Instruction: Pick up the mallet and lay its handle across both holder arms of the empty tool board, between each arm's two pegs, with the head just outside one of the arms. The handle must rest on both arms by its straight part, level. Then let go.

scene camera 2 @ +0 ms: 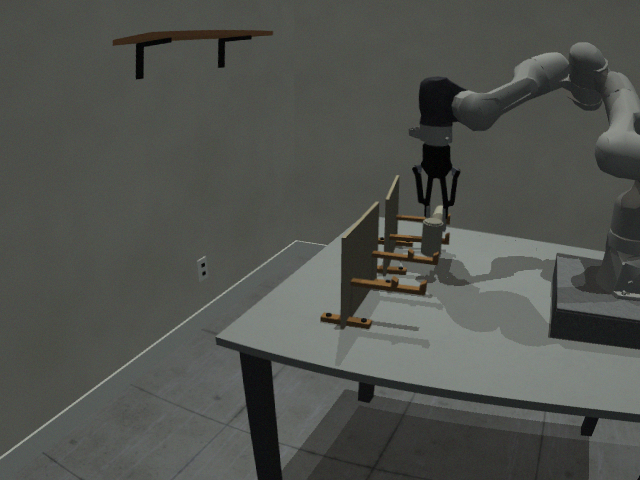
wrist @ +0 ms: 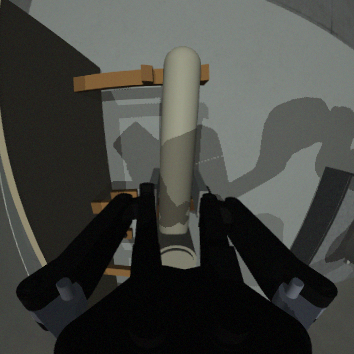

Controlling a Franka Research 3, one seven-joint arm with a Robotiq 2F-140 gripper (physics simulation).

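Note:
The pale mallet has a cylindrical head (scene camera 2: 432, 238) (wrist: 178, 257) and a straight handle (scene camera 2: 438, 212) (wrist: 181, 110). My gripper (scene camera 2: 436, 210) (wrist: 175, 178) points down and is shut on the handle near the head. The handle lies over both arms of the farther tool board (scene camera 2: 391, 219) (wrist: 50, 125). In the wrist view it crosses the far arm (wrist: 115, 80) between the inner peg (wrist: 146, 74) and the end peg (wrist: 205, 73). The head is just outside the near arm (scene camera 2: 405, 237). Fingers and head hide much of the near crossing; whether the handle touches the arms cannot be told.
A second tool board (scene camera 2: 360, 260) stands nearer the scene camera, its two pegged arms (scene camera 2: 395, 255) (scene camera 2: 382, 284) bearing nothing. Both boards stand on the grey table (scene camera 2: 480, 366). The robot's dark base block (scene camera 2: 589, 320) is at the right. A wall shelf (scene camera 2: 191, 35) hangs at upper left.

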